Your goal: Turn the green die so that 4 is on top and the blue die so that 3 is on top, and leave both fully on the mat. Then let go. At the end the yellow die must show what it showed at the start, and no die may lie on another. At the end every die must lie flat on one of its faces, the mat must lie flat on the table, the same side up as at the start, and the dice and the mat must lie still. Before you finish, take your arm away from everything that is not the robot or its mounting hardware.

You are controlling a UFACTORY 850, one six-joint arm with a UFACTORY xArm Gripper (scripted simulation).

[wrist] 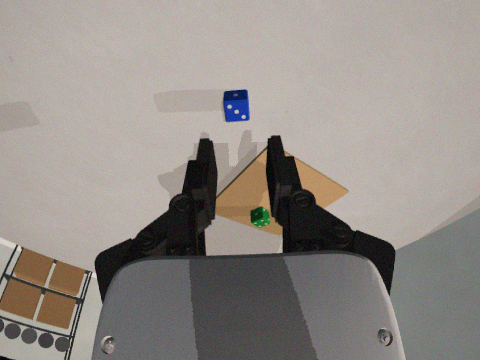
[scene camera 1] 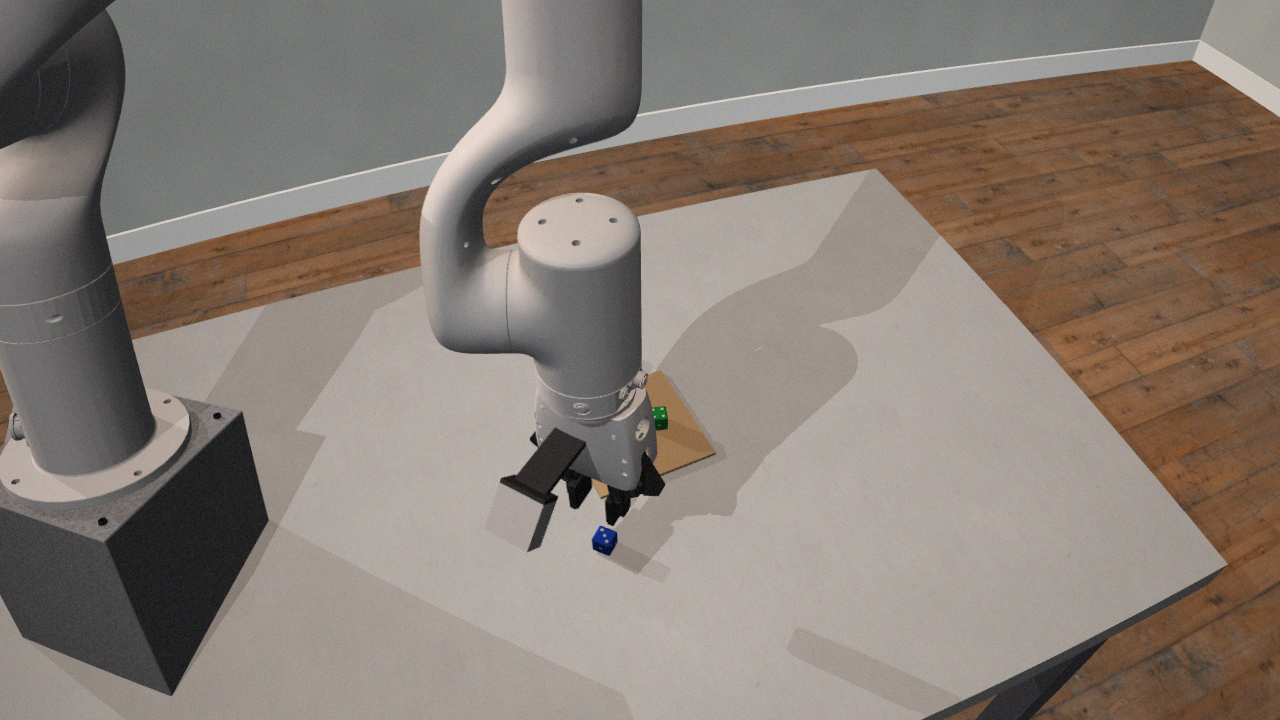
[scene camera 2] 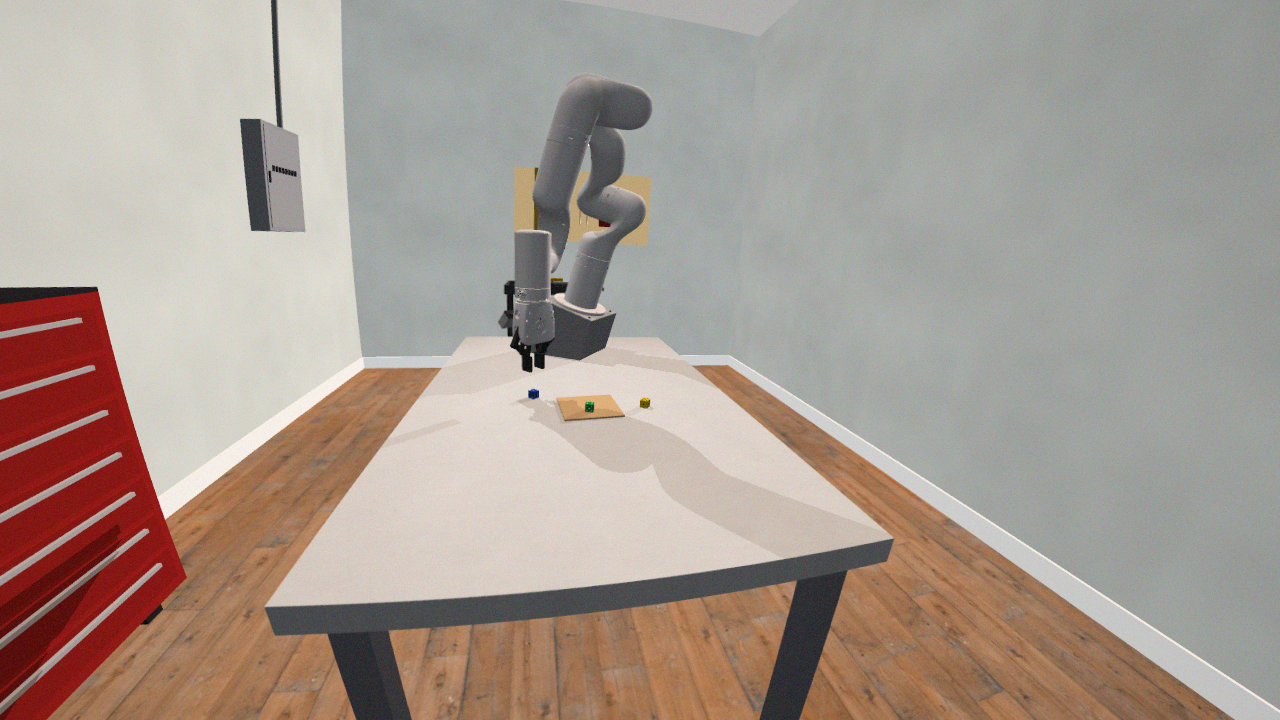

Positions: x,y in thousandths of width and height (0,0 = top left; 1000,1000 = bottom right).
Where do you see a blue die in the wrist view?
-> At 493,290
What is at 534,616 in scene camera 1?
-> A tan mat.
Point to a tan mat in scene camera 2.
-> At 447,567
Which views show the gripper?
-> The wrist view, scene camera 1 and scene camera 2: all of them.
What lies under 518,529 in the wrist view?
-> A tan mat.
